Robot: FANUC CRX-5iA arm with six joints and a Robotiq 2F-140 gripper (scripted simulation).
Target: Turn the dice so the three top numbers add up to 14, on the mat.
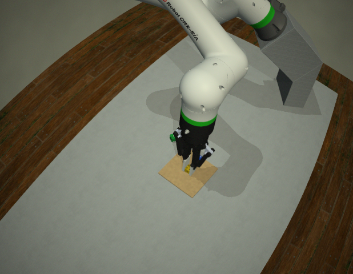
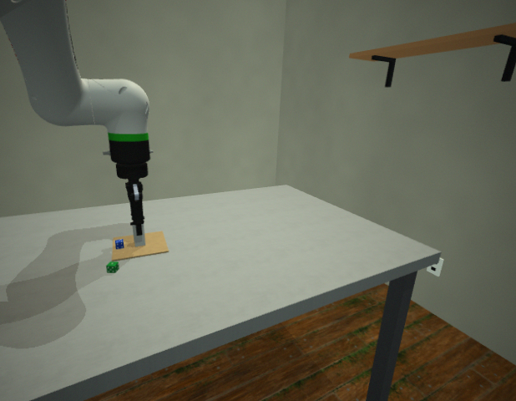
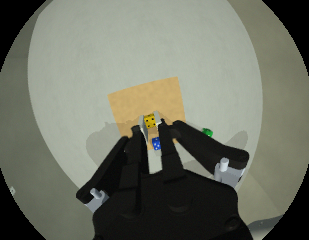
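Right now my hand is 2 cm above the yellow die. From my hand the other things lie so: green die: 10 cm behind, 9 cm to the right, 3 cm below; then tan mat: 4 cm below; then blue die: 5 cm behind, 2 cm to the left, 3 cm below.
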